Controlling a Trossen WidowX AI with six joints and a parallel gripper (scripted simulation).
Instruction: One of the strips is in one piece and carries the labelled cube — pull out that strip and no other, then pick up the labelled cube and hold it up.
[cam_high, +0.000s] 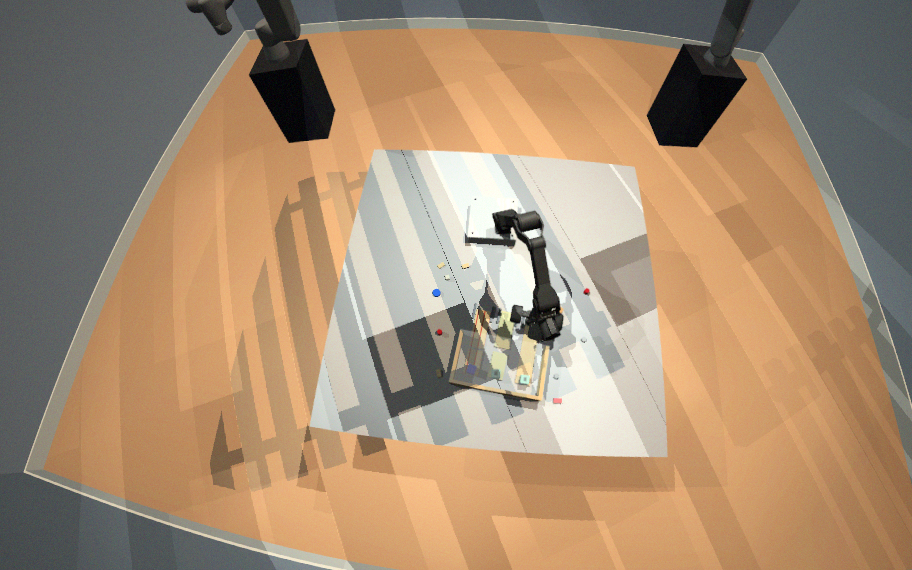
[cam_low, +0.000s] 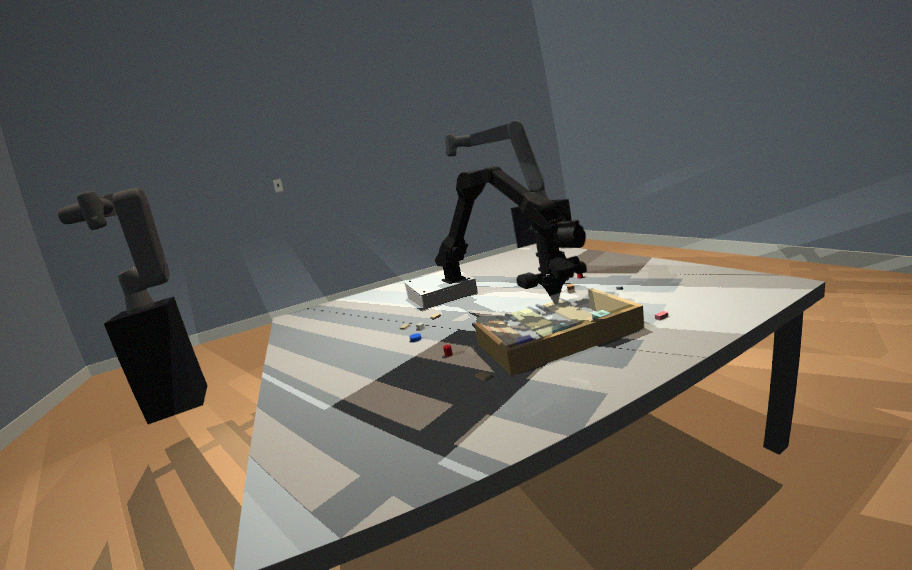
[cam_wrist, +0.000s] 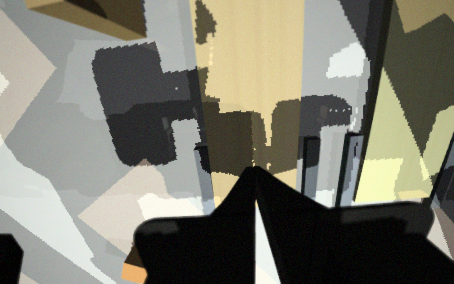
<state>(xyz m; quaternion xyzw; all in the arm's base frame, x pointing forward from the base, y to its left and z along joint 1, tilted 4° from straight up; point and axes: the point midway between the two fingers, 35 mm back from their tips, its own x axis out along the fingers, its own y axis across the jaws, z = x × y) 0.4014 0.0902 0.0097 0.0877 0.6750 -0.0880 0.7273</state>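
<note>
My gripper tip is 100 mm short of the tan strip and 30 mm to the left of it. From my gripper tip the other things lie so: tan block 110 mm to the left, 50 mm behind; blue disc 360 mm to the right, 140 mm behind.
</note>
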